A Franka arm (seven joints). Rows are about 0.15 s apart.
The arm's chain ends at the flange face. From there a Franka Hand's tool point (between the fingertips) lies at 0.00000 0.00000 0.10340 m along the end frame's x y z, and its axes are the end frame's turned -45 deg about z.
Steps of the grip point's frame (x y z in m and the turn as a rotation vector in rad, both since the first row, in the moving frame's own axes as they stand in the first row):
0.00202 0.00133 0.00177 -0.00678 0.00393 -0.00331
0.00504 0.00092 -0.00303 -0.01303 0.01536 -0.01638
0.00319 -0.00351 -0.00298 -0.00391 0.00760 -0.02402
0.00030 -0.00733 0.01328 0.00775 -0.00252 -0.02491
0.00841 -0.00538 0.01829 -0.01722 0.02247 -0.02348
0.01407 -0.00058 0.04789 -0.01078 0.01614 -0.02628
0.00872 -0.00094 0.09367 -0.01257 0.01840 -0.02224
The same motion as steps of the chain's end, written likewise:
0.00159 -0.00069 0.00177 -0.00202 0.00757 -0.00331
0.00214 -0.00273 -0.00301 0.00165 0.02007 -0.01638
-0.00106 -0.00446 -0.00298 0.00261 0.00814 -0.02402
-0.00422 -0.00502 0.01328 0.00370 -0.00726 -0.02491
-0.00075 -0.00933 0.01833 0.00371 0.02807 -0.02348
0.00758 -0.00994 0.04791 0.00379 0.01904 -0.02628
0.00324 -0.00638 0.09370 0.00412 0.02190 -0.02224

